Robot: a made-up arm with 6 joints.
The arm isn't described. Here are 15 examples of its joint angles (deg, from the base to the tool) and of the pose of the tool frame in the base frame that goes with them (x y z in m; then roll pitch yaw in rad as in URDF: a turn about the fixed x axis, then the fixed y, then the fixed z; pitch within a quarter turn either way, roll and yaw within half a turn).
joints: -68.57 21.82 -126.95 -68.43 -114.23 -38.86
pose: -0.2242 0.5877 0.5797 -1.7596 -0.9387 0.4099
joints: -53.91 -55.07 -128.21 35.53 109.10 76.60
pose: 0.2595 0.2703 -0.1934 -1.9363 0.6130 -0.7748
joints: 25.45 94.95 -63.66 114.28 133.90 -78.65
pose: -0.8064 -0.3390 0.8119 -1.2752 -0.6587 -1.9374
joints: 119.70 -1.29 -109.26 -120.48 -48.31 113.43
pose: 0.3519 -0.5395 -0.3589 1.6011 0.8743 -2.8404
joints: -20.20 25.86 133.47 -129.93 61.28 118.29
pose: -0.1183 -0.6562 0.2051 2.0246 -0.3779 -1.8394
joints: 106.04 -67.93 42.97 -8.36 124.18 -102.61
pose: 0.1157 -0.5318 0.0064 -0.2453 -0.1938 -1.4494
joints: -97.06 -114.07 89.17 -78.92 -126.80 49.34
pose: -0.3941 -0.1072 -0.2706 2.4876 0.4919 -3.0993
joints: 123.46 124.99 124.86 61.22 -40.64 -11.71
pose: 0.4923 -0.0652 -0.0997 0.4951 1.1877 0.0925
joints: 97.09 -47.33 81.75 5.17 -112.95 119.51
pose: -0.0918 0.3376 -0.2595 -2.9714 0.2939 1.2207
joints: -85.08 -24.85 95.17 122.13 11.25 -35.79
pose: 0.4606 0.0568 0.2461 -3.0621 -0.9709 0.0594
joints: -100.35 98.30 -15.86 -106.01 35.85 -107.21
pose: 0.4713 -0.1212 0.0437 -0.7810 0.5267 -1.1982
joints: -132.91 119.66 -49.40 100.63 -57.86 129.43
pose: 0.7291 -0.0094 0.4737 -2.0671 0.6109 -1.3523
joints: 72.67 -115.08 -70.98 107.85 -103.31 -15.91
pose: -0.0039 -0.4511 0.1147 0.8931 -0.7831 2.5428
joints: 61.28 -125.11 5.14 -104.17 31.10 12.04
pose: 0.4259 -0.1825 0.7131 -0.6163 -0.4534 1.3488
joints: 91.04 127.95 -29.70 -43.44 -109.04 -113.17
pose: 0.0748 -0.7679 0.5104 2.3092 -0.8943 -1.4614
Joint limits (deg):
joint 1: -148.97..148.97
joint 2: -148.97..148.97
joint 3: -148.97..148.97
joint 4: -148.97..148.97
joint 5: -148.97..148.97
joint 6: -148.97..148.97
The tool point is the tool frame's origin. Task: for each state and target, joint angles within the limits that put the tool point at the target. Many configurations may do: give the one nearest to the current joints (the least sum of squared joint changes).
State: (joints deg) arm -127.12 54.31 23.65 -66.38 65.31 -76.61
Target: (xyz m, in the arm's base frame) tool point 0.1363 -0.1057 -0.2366
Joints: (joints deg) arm -112.05 82.52 -0.80 -64.31 60.79 -76.05
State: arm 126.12 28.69 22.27 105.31 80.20 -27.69
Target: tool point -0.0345 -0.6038 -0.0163
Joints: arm 148.97 -8.01 21.29 65.17 85.23 -23.96
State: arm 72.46 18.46 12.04 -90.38 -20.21 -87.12
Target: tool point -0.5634 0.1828 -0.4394
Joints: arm 24.29 14.88 -27.86 -60.61 -53.67 -67.66
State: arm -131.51 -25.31 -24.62 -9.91 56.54 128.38
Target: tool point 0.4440 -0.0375 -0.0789
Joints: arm -122.52 -34.26 -20.08 8.64 65.97 129.31
